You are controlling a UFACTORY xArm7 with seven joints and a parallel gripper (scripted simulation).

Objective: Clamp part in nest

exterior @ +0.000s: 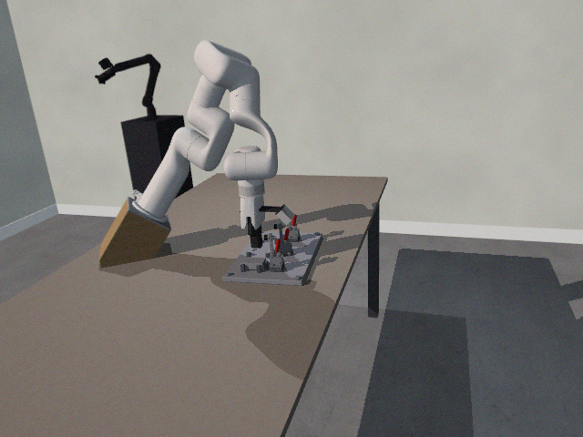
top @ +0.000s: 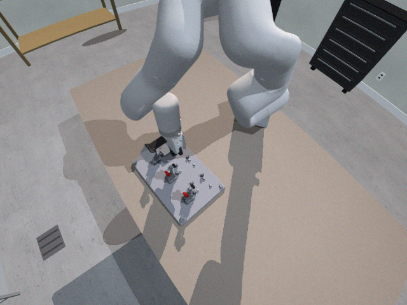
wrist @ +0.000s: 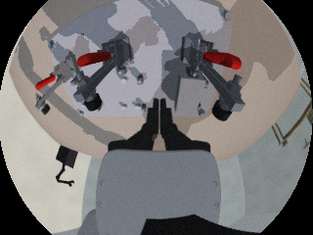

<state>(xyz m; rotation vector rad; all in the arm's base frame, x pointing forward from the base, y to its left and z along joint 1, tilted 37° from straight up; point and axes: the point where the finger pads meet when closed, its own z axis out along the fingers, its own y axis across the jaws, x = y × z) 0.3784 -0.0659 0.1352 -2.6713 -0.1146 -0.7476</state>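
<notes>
My hand is 10 mm short of the grey block part, 50 mm to the left of it and 50 mm above it. From my hand the other things lie so: grey fixture plate (30 mm ahead, 70 mm to the left, 70 mm below).
</notes>
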